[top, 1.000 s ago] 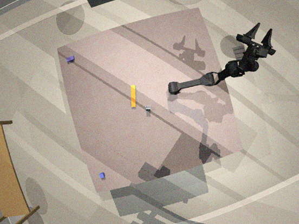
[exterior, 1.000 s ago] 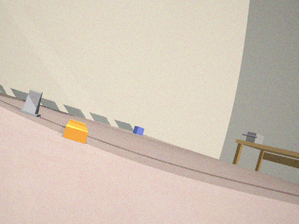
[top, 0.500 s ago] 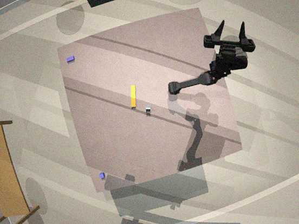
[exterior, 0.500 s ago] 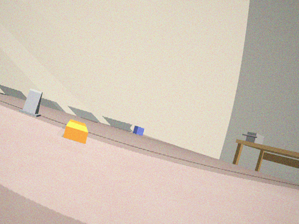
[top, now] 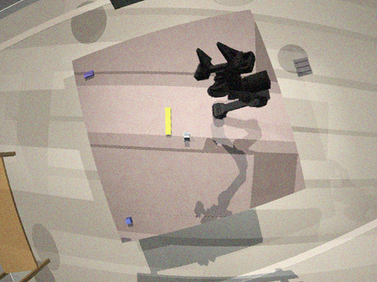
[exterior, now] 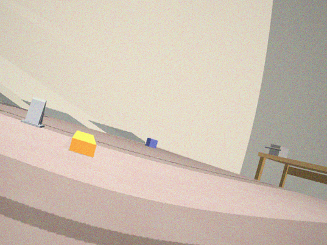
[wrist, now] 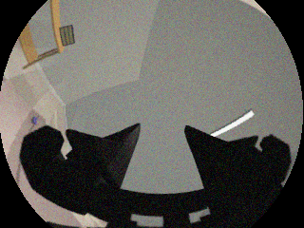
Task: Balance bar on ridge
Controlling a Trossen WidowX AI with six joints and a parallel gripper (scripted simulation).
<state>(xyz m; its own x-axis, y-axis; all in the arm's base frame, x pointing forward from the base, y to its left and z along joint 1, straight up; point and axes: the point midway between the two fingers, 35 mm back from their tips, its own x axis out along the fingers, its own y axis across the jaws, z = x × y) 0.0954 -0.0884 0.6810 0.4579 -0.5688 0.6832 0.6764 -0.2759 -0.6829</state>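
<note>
The bar is 70 cm below my gripper tip, 20 cm ahead of it and 7 cm to the left of it.
</note>
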